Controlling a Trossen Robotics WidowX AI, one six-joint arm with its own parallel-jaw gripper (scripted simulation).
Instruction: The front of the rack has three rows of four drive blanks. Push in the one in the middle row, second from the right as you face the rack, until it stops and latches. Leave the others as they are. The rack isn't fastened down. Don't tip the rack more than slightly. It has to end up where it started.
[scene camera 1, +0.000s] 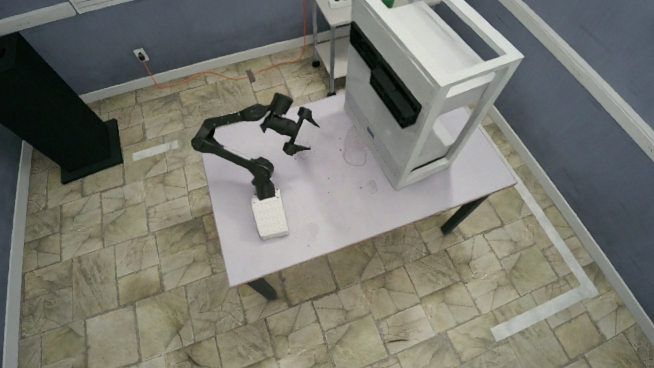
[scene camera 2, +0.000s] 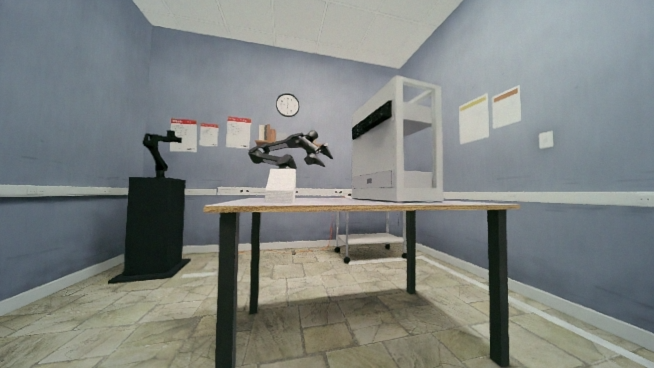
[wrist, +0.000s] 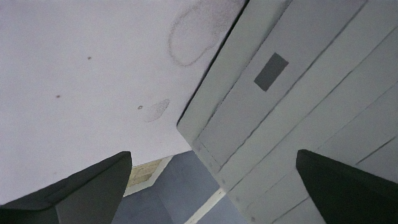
Path:
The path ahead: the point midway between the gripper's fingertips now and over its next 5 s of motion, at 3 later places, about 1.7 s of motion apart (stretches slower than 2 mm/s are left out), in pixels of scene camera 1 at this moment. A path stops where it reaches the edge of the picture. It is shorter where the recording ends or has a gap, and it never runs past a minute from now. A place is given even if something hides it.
My gripper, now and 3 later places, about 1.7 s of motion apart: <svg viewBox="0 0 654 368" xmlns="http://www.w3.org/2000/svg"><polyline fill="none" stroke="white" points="314,138 325,130 343,116 343,112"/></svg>

